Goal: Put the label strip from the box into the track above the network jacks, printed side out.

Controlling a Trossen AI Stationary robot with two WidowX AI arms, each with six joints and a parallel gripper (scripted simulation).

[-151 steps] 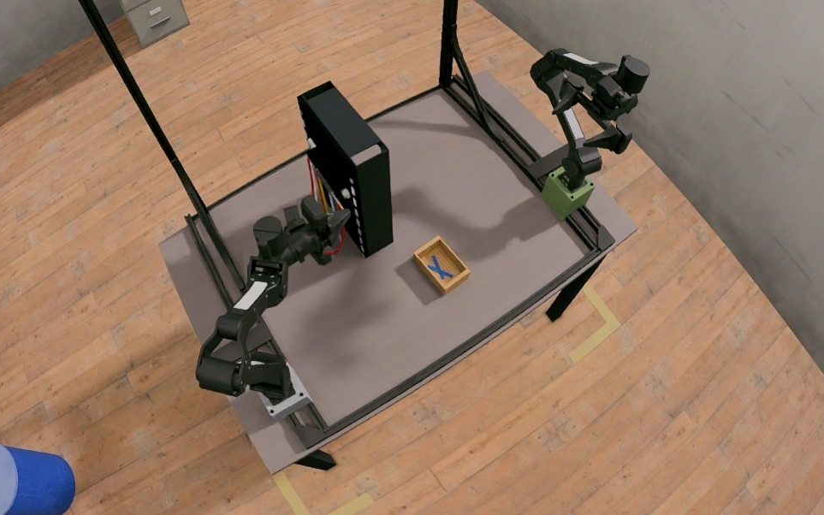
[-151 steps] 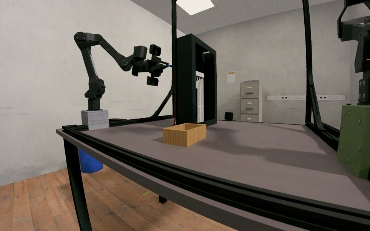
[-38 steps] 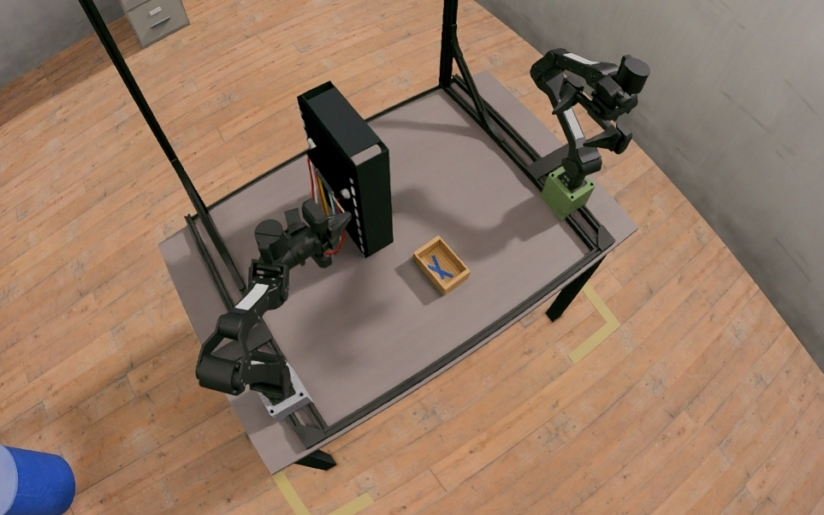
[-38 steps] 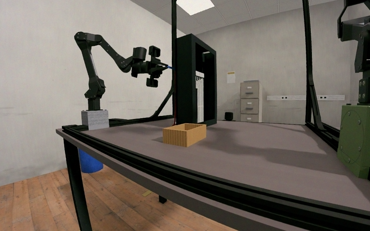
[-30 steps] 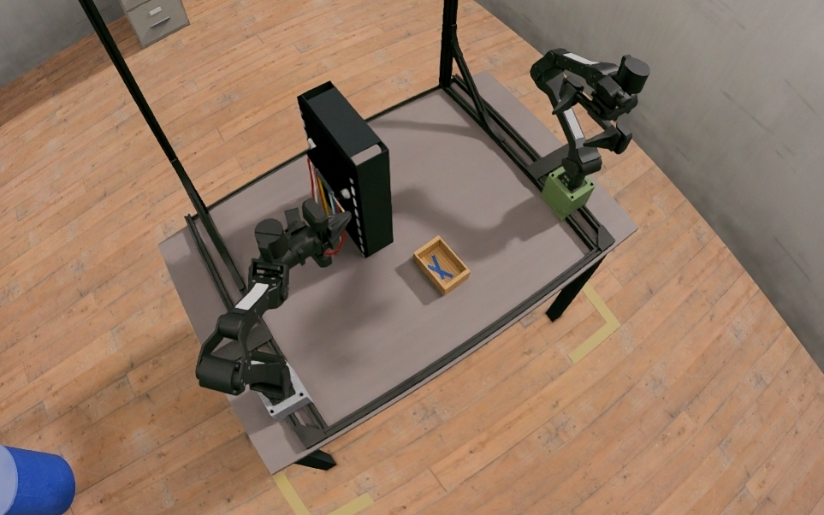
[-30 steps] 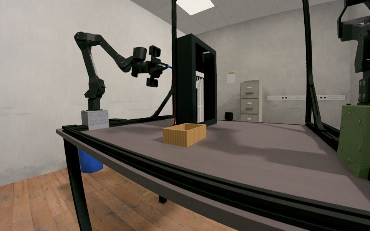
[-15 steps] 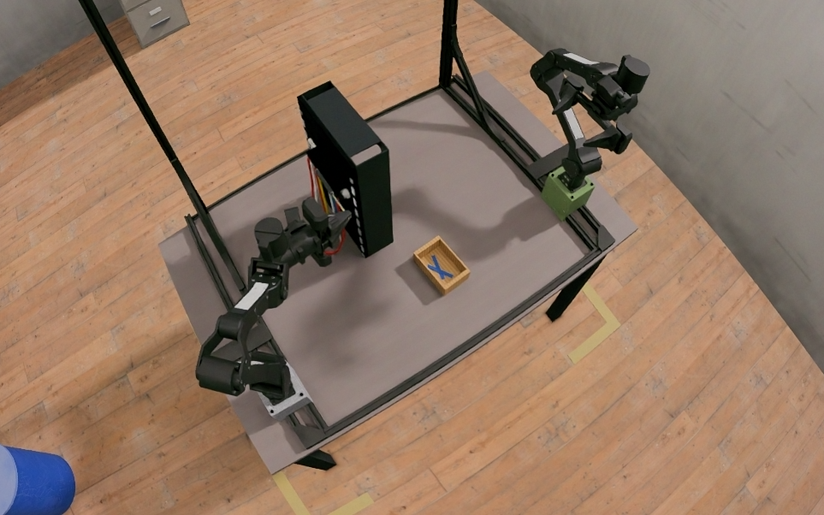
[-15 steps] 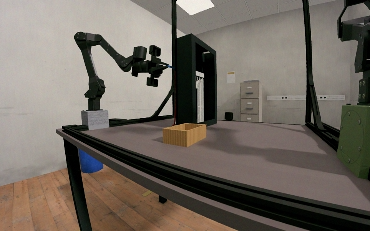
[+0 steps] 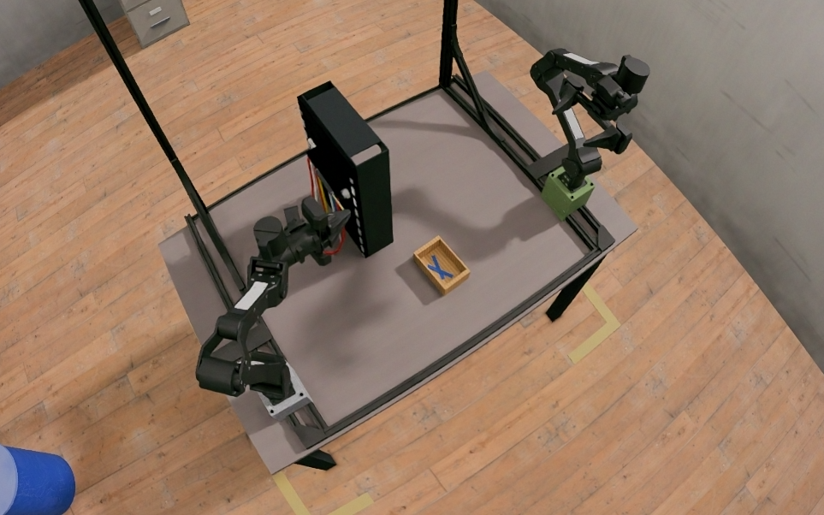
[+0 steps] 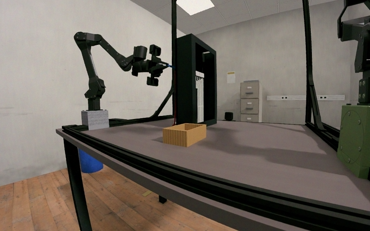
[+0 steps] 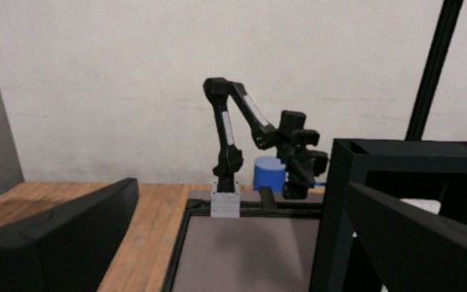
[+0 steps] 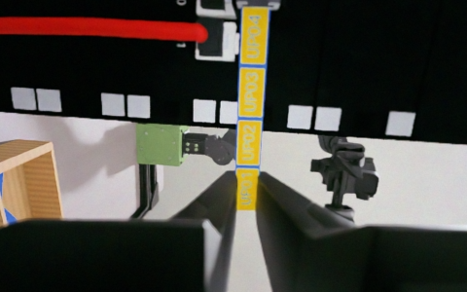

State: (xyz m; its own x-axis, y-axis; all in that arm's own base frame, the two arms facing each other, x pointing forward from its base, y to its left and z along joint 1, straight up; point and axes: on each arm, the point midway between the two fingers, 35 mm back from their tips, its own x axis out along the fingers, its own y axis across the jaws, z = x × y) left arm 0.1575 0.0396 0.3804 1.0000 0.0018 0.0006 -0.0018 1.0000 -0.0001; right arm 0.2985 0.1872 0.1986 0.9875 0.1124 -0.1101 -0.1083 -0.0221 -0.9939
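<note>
The label strip lies 30 mm to the left of my right hand and 30 mm behind it. Also, from my right hand: wooden box (270 mm below, 200 mm to the left, 120 mm ahead); then black patch panel (140 mm behind, 90 mm below, 70 mm to the left).
</note>
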